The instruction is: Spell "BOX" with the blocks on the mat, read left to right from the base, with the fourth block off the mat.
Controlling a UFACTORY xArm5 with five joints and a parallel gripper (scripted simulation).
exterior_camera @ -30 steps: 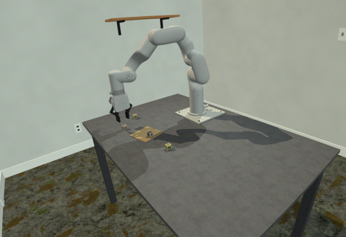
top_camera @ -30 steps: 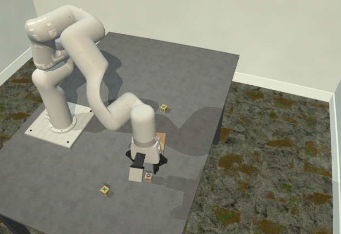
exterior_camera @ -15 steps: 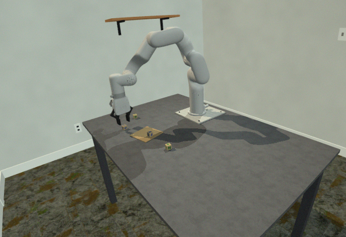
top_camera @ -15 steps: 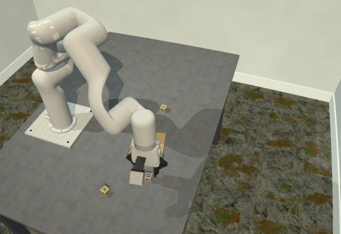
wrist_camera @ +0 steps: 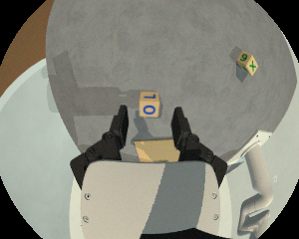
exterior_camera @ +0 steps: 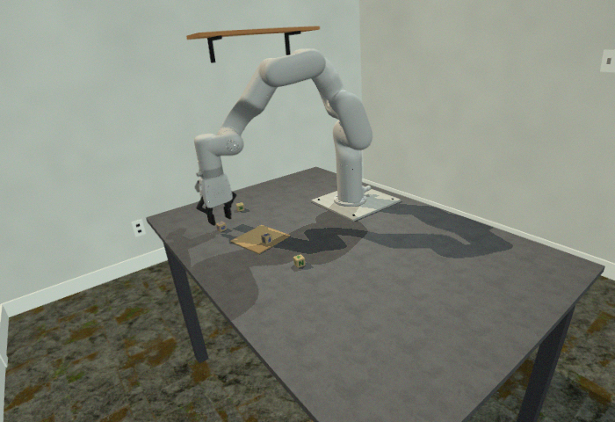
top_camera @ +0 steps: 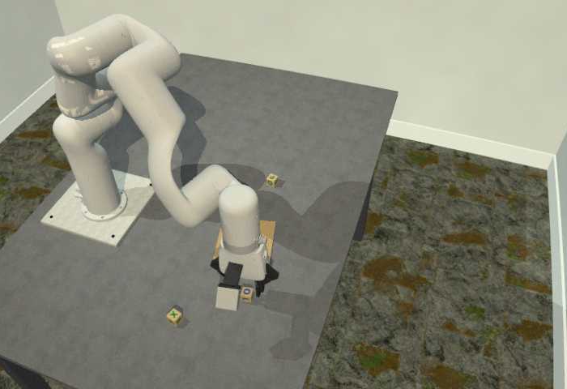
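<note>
Now: hand 40 mm above the O block. The rest, counted from my hand: X block (130 mm behind, 110 mm to the right, 40 mm below); then B block (200 mm to the left, 70 mm behind, 30 mm below); then tan mat (160 mm to the left, 70 mm behind, 50 mm below).
</note>
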